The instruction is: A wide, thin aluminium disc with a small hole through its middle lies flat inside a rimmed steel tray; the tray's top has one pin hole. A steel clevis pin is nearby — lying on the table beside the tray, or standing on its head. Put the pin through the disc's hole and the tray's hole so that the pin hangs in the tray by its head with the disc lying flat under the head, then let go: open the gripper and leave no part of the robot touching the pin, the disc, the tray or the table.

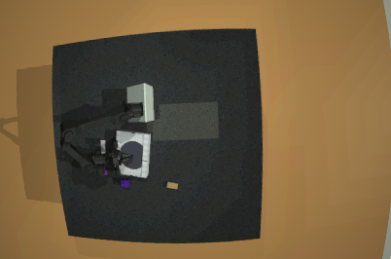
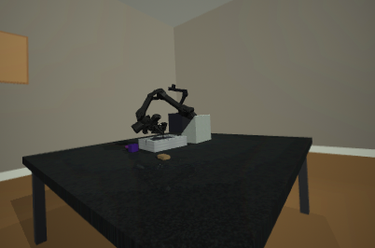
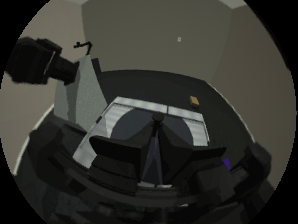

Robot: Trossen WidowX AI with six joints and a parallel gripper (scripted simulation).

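Right now my gripper tip is right at the steel clevis pin. Also, from my gripper tip: rimmed steel tray (4 cm below, 1 cm to the right, 1 cm behind); purple cube (17 cm ahead, 9 cm to the right, 7 cm below); grey aluminium disc (3 cm below).
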